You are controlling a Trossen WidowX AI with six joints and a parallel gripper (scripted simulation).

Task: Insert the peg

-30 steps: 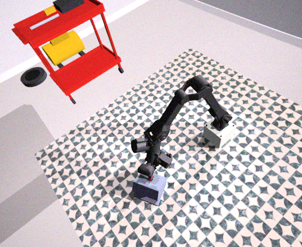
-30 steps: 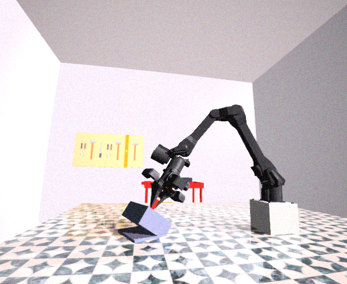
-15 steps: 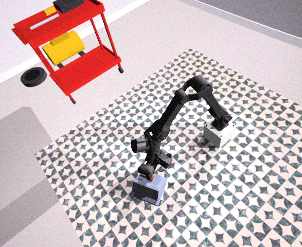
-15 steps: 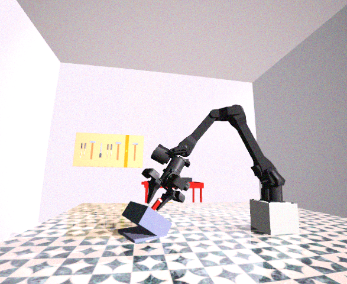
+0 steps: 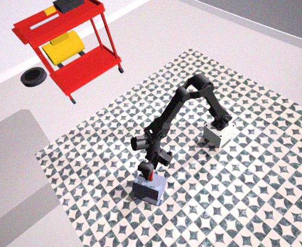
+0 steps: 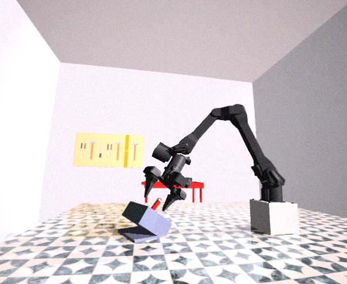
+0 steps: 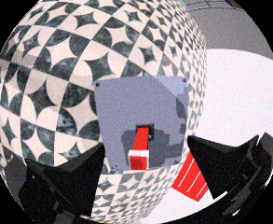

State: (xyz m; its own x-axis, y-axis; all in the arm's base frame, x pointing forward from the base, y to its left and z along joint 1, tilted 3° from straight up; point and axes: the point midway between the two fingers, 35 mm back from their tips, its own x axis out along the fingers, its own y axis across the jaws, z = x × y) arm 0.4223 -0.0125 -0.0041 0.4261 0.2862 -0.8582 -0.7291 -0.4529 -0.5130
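My gripper tip is now 10 mm past the red peg. The rest, counted from my gripper tip: sloped panel: 40 mm below, 20 mm to the left, 20 mm ahead.
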